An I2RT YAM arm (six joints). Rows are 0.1 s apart.
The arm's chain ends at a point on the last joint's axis. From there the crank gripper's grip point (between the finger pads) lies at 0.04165 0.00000 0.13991 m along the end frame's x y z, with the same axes.
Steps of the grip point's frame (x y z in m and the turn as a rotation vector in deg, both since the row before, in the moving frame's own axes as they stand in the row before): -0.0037, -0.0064, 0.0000, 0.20, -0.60, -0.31; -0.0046, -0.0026, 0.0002, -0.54, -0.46, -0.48; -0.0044, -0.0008, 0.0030, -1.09, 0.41, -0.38; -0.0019, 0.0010, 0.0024, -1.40, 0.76, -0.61; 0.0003, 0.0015, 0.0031, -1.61, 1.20, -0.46
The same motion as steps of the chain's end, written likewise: -0.0022, -0.0057, -0.0004, 0.20, -0.60, -0.31; -0.0035, -0.0036, -0.0001, -0.54, -0.46, -0.48; -0.0054, -0.0032, 0.0033, -1.09, 0.41, -0.38; -0.0038, -0.0020, 0.0030, -1.40, 0.76, -0.61; -0.0026, -0.0021, 0.0041, -1.61, 1.20, -0.46
